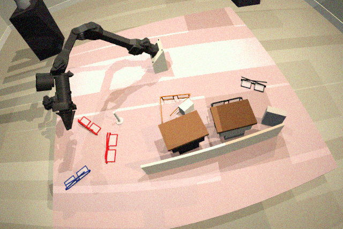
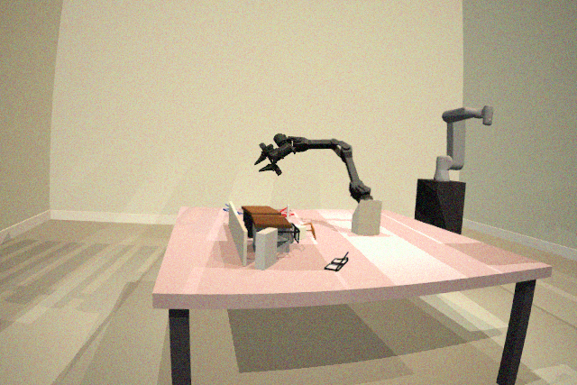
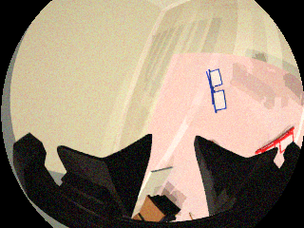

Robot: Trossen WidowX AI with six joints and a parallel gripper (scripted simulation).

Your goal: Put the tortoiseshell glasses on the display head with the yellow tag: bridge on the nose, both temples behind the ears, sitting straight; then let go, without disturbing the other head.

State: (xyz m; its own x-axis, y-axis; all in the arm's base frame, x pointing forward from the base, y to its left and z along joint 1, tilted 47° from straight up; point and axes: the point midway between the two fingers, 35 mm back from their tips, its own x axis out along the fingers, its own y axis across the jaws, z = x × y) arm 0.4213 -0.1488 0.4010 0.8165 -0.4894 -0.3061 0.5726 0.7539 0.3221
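My gripper tip is now 14 cm past the white peg, 14 cm to the right of it and 23 cm above it. The rest, counted from my gripper tip: pale tag block (10 cm behind, 47 cm to the left, 23 cm below); then long white wall (15 cm ahead, 52 cm to the left, 20 cm below); then grey block (9 cm ahead, 82 cm to the left, 20 cm below).
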